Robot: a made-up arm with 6 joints.
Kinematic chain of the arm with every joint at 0, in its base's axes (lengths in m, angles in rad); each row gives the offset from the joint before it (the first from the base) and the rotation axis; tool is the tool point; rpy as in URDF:
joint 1: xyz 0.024 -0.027 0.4 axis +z
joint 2: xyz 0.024 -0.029 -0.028 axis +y
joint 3: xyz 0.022 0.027 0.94 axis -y
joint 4: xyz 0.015 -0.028 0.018 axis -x
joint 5: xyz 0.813 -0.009 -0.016 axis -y
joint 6: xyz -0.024 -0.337 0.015 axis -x
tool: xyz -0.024 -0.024 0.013 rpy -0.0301 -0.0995 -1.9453
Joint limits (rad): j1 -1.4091..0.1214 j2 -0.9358..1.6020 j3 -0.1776..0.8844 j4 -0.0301..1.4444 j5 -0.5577..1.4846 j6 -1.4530..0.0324
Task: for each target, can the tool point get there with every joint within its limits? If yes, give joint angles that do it. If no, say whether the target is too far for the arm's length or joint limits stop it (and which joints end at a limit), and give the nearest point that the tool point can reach.
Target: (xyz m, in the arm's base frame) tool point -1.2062 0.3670 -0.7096
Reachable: no: joint limits stop it (at a limit: joint 1, joint 2, joint 3, joint 4, joint 5) | nearest point -0.2479 -0.8171 -0.4750 | short by 1.541 m
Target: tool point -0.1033 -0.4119 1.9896
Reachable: yes | joints -0.3475 -0.3663 0.7828 0.1427 0.8826 -0.7979
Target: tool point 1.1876 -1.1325 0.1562
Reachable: yes | joints -0.5211 1.2604 0.4158 0.4695 0.7849 -0.3788
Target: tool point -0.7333 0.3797 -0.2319
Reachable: no: joint limits stop it (at a limit: joint 1, joint 2, joint 3, joint 4, joint 5) | nearest point -0.2510 -0.8192 -0.4695 | short by 1.314 m
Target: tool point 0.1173 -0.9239 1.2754
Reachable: yes | joints -1.0014 -0.0230 -0.0959 0.1000 0.6770 -0.5396
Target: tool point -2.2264 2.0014 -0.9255
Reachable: no: too far | nearest point -0.9318 0.8345 1.6023 | short by 3.070 m
